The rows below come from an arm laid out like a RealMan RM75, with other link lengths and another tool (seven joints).
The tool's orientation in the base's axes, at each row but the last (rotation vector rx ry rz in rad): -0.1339, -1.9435, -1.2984; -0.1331, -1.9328, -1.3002; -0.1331, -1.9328, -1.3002; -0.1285, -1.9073, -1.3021; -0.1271, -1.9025, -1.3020; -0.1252, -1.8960, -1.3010; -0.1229, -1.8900, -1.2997; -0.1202, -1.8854, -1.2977; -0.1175, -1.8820, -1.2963; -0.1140, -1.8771, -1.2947; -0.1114, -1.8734, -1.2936
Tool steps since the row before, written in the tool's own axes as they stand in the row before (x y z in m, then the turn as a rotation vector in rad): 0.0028, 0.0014, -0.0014, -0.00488, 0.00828, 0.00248; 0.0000, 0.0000, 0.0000, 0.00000, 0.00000, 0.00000; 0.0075, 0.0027, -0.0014, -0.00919, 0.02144, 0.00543; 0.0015, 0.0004, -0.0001, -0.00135, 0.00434, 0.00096; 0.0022, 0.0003, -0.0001, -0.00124, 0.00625, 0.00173; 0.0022, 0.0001, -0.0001, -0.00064, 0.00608, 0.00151; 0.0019, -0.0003, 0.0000, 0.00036, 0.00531, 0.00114; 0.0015, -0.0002, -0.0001, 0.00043, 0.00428, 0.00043; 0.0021, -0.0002, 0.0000, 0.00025, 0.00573, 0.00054; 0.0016, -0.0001, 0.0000, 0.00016, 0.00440, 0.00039; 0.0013, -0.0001, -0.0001, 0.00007, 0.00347, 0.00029
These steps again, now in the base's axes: -0.0005, -0.0014, 0.0031, 0.00599, 0.00750, 0.00252; 0.0000, 0.0000, 0.0000, 0.00000, 0.00000, 0.00000; -0.0031, -0.0023, 0.0071, 0.01369, 0.01750, 0.00895; -0.0008, -0.0004, 0.0013, 0.00251, 0.00326, 0.00217; -0.0013, -0.0007, 0.0017, 0.00294, 0.00473, 0.00354; -0.0014, -0.0008, 0.0015, 0.00259, 0.00427, 0.00384; -0.0014, -0.0008, 0.0010, 0.00175, 0.00326, 0.00399; -0.0010, -0.0007, 0.0009, 0.00160, 0.00218, 0.00337; -0.0015, -0.0008, 0.0013, 0.00238, 0.00301, 0.00430; -0.0011, -0.0006, 0.0010, 0.00186, 0.00230, 0.00329; -0.0008, -0.0006, 0.0008, 0.00151, 0.00182, 0.00256
